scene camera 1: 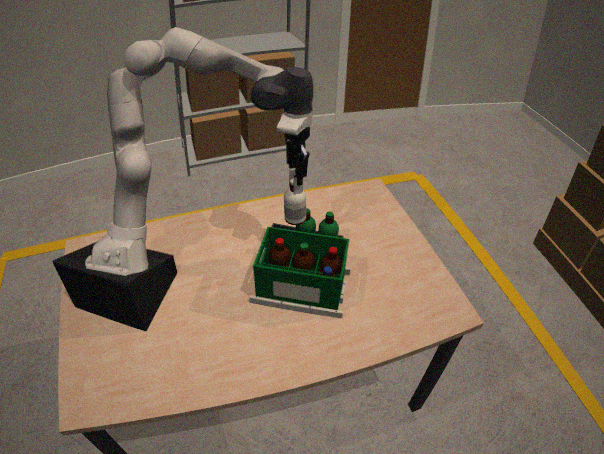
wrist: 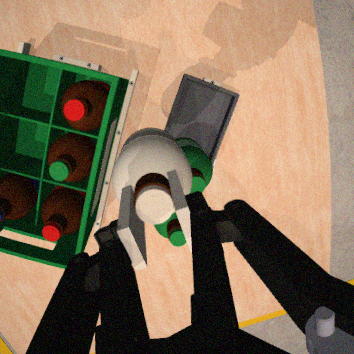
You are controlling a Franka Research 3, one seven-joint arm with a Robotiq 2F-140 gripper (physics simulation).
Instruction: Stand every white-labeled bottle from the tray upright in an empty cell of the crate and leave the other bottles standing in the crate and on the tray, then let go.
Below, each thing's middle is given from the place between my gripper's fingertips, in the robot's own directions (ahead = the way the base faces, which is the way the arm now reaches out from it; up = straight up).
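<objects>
The white bottle (scene camera 1: 294,204) is 40 mm below my hand, and going by their middles, it is the nearest to my hand of the things named here. Then there is the green-capped brown bottle (wrist: 69,157), which from my hand is 20 mm ahead, 120 mm to the right and 210 mm below.
</objects>
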